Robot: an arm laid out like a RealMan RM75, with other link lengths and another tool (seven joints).
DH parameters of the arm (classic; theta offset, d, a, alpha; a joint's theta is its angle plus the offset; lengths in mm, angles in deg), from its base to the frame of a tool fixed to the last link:
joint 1: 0 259.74 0 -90
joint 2: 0 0 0 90
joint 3: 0 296.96 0 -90
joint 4: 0 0 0 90
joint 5: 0 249.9 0 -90
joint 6: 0 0 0 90
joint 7: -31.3 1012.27 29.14 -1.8
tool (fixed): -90 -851.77 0 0
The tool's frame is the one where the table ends.
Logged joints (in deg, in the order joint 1, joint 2, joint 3, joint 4, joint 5, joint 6, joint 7), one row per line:
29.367, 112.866, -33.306, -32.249, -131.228, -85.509, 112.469
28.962, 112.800, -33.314, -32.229, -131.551, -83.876, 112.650
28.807, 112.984, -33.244, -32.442, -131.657, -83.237, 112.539
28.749, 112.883, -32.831, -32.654, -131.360, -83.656, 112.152
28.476, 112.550, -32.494, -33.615, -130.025, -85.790, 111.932
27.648, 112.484, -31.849, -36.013, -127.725, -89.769, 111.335
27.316, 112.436, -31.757, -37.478, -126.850, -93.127, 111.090
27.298, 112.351, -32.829, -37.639, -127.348, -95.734, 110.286
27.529, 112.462, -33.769, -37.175, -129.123, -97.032, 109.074
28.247, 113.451, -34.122, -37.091, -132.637, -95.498, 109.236
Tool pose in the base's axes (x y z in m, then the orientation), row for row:
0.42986, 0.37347, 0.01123, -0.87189, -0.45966, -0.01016, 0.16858
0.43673, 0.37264, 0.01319, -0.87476, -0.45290, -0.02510, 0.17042
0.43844, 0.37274, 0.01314, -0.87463, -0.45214, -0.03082, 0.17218
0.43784, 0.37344, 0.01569, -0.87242, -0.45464, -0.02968, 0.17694
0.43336, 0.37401, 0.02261, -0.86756, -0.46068, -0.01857, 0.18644
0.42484, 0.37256, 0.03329, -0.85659, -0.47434, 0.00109, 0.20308
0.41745, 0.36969, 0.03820, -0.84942, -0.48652, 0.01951, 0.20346
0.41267, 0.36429, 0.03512, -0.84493, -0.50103, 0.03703, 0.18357
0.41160, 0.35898, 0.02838, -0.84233, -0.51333, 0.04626, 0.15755
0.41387, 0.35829, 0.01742, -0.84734, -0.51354, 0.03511, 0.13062
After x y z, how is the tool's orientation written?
As a quaternion, x y z w.
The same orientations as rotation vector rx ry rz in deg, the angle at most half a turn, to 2 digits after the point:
-142.05, -74.89, -1.66
-142.37, -73.71, -4.09
-142.21, -73.52, -5.01
-141.49, -73.73, -4.81
-139.97, -74.33, -3.00
-136.97, -75.85, 0.17
-135.79, -77.78, 3.12
-136.53, -80.96, 5.98
-138.07, -84.14, 7.58
-141.01, -85.46, 5.84

